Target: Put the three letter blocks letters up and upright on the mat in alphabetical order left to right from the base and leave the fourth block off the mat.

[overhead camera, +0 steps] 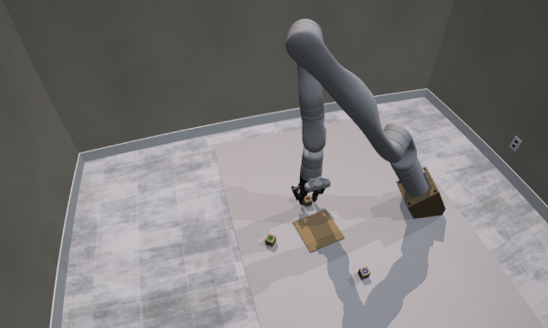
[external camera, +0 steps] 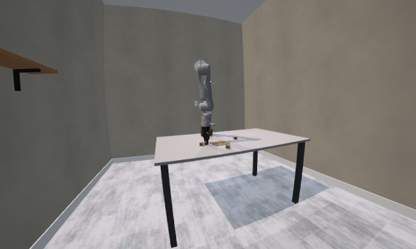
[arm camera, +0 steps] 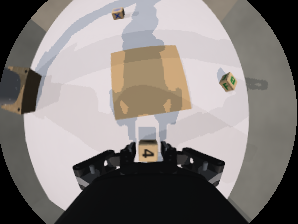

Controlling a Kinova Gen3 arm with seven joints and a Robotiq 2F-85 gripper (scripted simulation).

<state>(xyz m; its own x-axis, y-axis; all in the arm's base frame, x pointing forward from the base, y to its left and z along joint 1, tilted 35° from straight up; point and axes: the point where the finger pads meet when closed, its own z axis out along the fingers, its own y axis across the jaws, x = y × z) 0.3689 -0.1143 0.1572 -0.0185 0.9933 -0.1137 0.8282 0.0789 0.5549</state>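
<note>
The block lies 10 mm below my hand. From my hand the other things lie so: tan mat: 120 mm to the left, 30 mm below.
</note>
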